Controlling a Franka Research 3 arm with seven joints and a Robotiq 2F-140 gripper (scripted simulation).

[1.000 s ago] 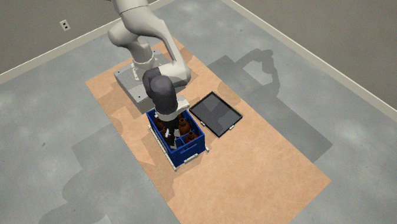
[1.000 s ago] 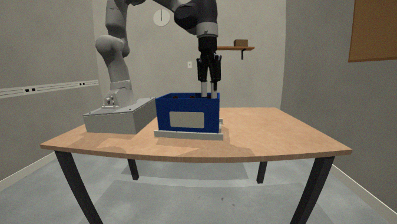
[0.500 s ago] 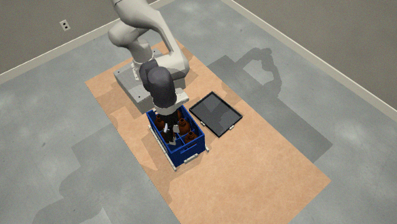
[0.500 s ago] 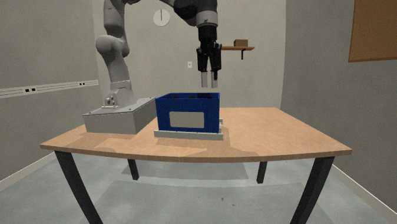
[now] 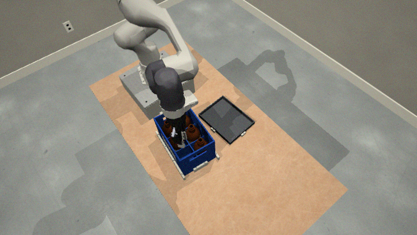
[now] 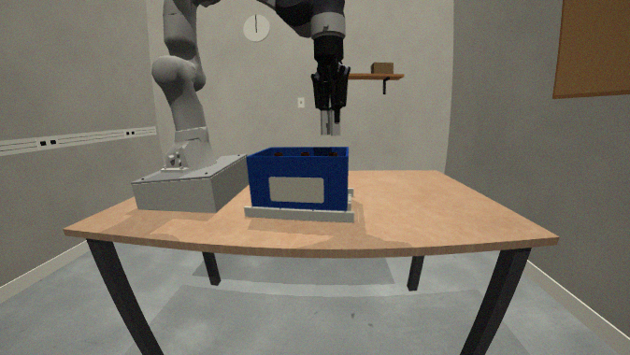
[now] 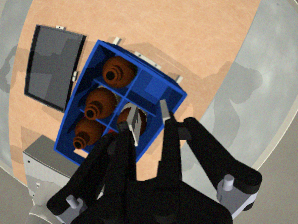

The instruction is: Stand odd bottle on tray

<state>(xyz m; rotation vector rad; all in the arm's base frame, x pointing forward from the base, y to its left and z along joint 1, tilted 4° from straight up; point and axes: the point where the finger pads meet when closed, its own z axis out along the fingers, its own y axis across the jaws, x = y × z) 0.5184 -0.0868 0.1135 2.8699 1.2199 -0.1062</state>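
Right now my hand is 17 cm above the blue crate, 9 cm past it and 4 cm to the right of it. Also, from my hand: bottle 18 cm behind, 17 cm below; then dark grey tray 31 cm to the left, 24 cm below, 12 cm behind.
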